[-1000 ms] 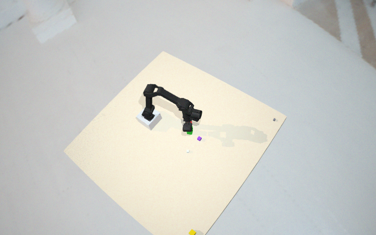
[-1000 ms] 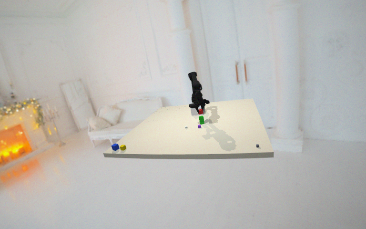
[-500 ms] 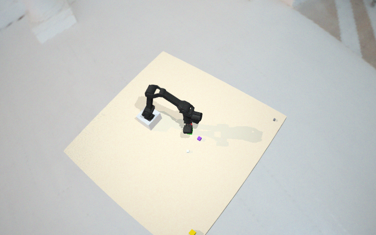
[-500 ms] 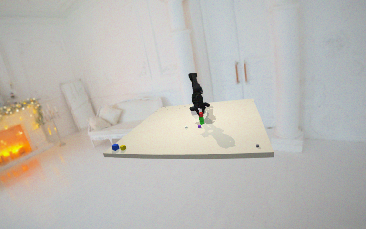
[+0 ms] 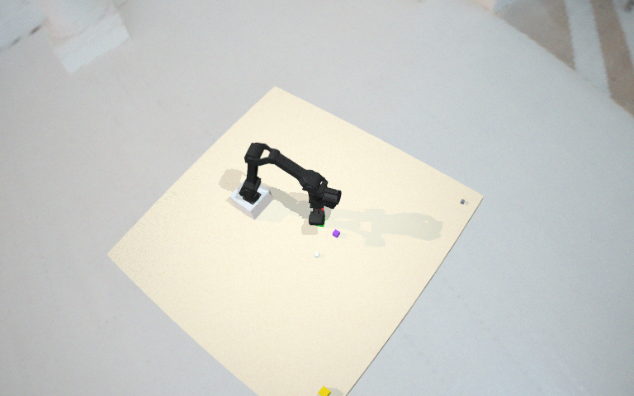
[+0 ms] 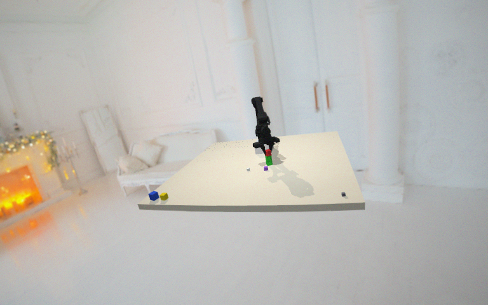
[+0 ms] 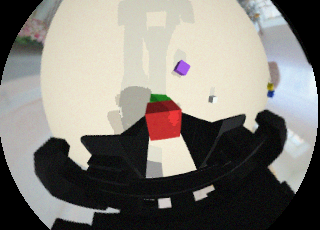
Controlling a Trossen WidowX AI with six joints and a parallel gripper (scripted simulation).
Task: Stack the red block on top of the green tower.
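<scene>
Now: gripper tip 10 mm below the red block. The rest, counted from my gripper tip: green block 30 mm below; small purple cube 90 mm ahead, 10 mm to the right, 70 mm below; tiny white cube 80 mm ahead, 140 mm to the right, 70 mm below.
</scene>
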